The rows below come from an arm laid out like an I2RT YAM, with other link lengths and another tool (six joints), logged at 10 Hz.
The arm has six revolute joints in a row. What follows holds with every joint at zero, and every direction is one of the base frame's.
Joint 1 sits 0.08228 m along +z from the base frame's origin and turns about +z.
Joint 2 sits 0.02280 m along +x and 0.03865 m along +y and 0.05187 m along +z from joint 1 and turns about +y.
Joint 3 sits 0.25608 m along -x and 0.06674 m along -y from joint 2 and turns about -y.
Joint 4 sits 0.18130 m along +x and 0.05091 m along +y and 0.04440 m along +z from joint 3 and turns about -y.
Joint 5 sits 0.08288 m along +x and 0.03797 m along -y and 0.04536 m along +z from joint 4 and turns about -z.
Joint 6 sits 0.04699 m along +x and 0.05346 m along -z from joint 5 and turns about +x.
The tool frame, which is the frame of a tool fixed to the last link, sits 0.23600 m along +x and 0.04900 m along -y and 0.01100 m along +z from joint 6; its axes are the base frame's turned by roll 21.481, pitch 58.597 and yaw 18.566 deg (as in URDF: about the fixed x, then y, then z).
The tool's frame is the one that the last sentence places.
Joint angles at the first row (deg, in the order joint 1, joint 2, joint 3, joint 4, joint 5, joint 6):
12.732 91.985 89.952 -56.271 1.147 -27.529
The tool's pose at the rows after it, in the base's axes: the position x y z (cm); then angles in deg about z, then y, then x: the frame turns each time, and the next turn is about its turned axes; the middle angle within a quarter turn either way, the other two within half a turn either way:
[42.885 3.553 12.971 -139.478 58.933 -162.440]
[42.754 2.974 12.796 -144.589 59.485 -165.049]
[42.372 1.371 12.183 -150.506 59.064 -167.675]
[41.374 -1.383 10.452 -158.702 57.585 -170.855]
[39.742 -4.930 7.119 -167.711 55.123 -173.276]
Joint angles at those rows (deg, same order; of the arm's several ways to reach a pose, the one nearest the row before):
12.710 91.985 89.952 -56.292 1.125 -26.414
12.184 92.051 89.930 -56.336 1.125 -23.661
10.261 92.248 89.495 -56.621 1.081 -21.607
6.874 92.269 86.475 -55.526 1.104 -19.201
2.567 92.532 79.353 -50.894 1.628 -16.448

